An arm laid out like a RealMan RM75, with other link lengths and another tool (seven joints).
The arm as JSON. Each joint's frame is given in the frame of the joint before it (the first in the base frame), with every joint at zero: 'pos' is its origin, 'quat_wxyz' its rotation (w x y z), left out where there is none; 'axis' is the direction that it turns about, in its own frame. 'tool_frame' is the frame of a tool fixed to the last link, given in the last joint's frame.
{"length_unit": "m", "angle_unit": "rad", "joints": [
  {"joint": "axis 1", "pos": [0.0, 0.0, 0.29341], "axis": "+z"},
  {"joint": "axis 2", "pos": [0.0, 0.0, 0.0], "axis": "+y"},
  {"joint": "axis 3", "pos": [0.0, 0.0, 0.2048], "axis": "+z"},
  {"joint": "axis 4", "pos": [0.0, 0.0, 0.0], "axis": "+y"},
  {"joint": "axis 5", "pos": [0.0, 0.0, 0.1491], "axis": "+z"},
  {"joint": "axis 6", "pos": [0.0, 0.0, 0.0], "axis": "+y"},
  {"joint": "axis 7", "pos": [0.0, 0.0, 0.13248], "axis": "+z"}
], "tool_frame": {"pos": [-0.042, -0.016, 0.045], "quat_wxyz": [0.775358, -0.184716, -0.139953, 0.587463]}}
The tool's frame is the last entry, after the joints.
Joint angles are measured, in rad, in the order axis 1, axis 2, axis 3, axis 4, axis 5, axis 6, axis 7. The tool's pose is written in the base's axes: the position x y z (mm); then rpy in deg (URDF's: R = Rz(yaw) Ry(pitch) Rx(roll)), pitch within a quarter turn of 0, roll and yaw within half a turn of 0. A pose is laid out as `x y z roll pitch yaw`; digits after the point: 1 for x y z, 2 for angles.
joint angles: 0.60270 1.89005 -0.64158 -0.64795 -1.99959 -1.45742 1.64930
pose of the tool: 176.4 353.8 140.6 126.07 23.10 -116.73
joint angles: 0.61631 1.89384 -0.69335 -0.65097 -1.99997 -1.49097 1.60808
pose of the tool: 164.6 347.0 128.1 129.39 20.90 -110.79
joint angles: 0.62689 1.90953 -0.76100 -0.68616 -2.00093 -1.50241 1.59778
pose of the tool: 153.0 342.0 115.1 132.73 19.11 -105.73
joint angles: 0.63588 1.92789 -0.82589 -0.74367 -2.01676 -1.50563 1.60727
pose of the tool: 142.6 338.3 103.8 136.48 17.80 -101.14
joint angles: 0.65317 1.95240 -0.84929 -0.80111 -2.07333 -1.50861 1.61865
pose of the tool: 135.0 337.0 94.3 140.38 17.13 -97.33
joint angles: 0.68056 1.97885 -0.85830 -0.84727 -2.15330 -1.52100 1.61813
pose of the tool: 128.3 334.8 83.5 144.82 15.85 -93.11
